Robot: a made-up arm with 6 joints. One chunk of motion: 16 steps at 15 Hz.
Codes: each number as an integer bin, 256 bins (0 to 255) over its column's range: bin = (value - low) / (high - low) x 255, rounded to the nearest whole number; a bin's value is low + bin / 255 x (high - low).
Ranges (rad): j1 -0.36..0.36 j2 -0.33..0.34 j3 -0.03..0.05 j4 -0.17..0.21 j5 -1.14..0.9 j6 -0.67..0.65
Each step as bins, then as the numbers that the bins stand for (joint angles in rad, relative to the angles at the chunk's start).
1 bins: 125 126 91 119 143 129
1 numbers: -0.0071 0.0011 -0.0015 0.0073 0.0040 -0.0022
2 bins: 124 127 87 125 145 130
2 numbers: -0.0099 0.0037 -0.0027 0.0163 0.0200 0.0029
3 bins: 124 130 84 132 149 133
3 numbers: -0.0099 0.0116 -0.0036 0.0267 0.0520 0.0185
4 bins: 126 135 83 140 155 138
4 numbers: -0.0042 0.0247 -0.0040 0.0386 0.1000 0.0444
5 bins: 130 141 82 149 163 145
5 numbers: 0.0071 0.0405 -0.0043 0.0520 0.1640 0.0806
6 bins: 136 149 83 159 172 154
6 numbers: 0.0240 0.0615 -0.0040 0.0669 0.2360 0.1272
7 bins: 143 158 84 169 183 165
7 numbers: 0.0438 0.0851 -0.0036 0.0818 0.3240 0.1841
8 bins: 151 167 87 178 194 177
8 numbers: 0.0664 0.1088 -0.0027 0.0953 0.4120 0.2462
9 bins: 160 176 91 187 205 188
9 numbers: 0.0918 0.1324 -0.0015 0.1087 0.5000 0.3032
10 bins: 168 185 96 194 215 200
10 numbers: 0.1144 0.1561 0.0001 0.1191 0.5800 0.3653
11 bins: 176 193 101 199 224 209
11 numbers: 0.1369 0.1771 0.0017 0.1265 0.6520 0.4119
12 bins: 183 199 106 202 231 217
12 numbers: 0.1567 0.1929 0.0033 0.1310 0.7080 0.4533
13 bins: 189 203 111 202 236 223
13 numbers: 0.1736 0.2034 0.0048 0.1310 0.7480 0.4844
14 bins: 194 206 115 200 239 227
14 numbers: 0.1878 0.2113 0.0061 0.1280 0.7720 0.5051
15 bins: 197 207 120 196 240 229
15 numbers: 0.1962 0.2139 0.0076 0.1221 0.7800 0.5154
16 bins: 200 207 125 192 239 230
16 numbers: 0.2047 0.2139 0.0092 0.1161 0.7720 0.5206
